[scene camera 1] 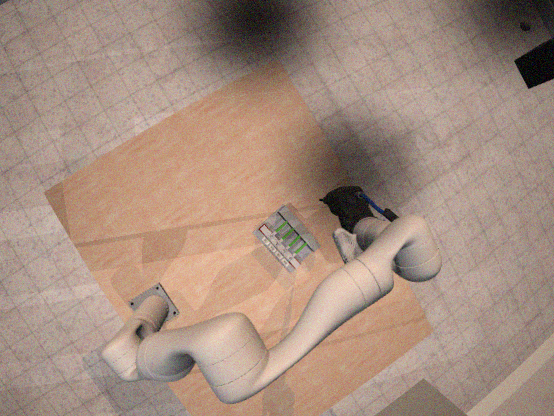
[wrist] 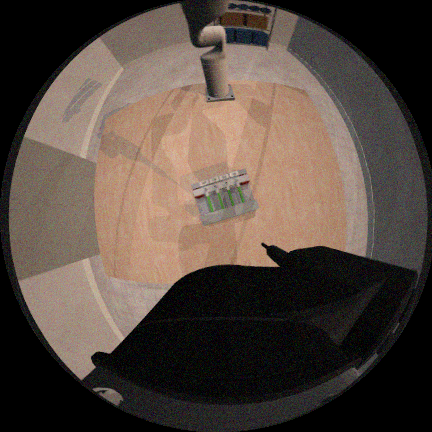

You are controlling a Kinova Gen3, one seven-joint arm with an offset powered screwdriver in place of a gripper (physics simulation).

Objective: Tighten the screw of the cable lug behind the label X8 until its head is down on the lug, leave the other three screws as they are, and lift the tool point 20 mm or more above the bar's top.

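Frame: origin at the arm's base, x ahead, y left, z up, level; millimetres.
Where they show: hand, its tool point: (scene camera 1: 320, 199) (wrist: 261, 243); arm's base, origin of its link: (scene camera 1: 155, 308) (wrist: 217, 91).
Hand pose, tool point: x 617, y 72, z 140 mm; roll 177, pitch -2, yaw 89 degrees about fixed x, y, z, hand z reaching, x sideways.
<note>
Each offset is from my tool point to the centre of the thing. "spot": to the spot under its first point. Level surfaces: height alone.
The grey terminal block @[77 mm right, 125 mm back, 126 mm down] (scene camera 1: 300, 218) (wrist: 229, 215) lies on the wooden table top, with green-sleeved cables @[spot: 91 mm right, 109 mm back, 101 mm down] (scene camera 1: 295, 241) (wrist: 231, 197) side by side in it. A row of pale labels @[106 mm right, 177 mm back, 109 mm down] (scene camera 1: 278, 255) (wrist: 213, 180) runs along one side; their lettering is too small to read, so X8 cannot be picked out. The screw heads and how far down they sit cannot be made out. My black screwdriver (scene camera 1: 321, 200) (wrist: 263, 244) is off to the cable side of the block, its thin tip well apart from it. It has no fingers to show open or shut, and no screw shows at its tip.
The wooden table top @[151 mm down] (scene camera 1: 175, 150) (wrist: 305, 160) extends around the block. The arm's base plate (scene camera 1: 172, 308) (wrist: 220, 99) is on the label side. My pale arm (scene camera 1: 320, 320) curves past the block in the scene view. A shelf rack with bins stands far back in the wrist view.
</note>
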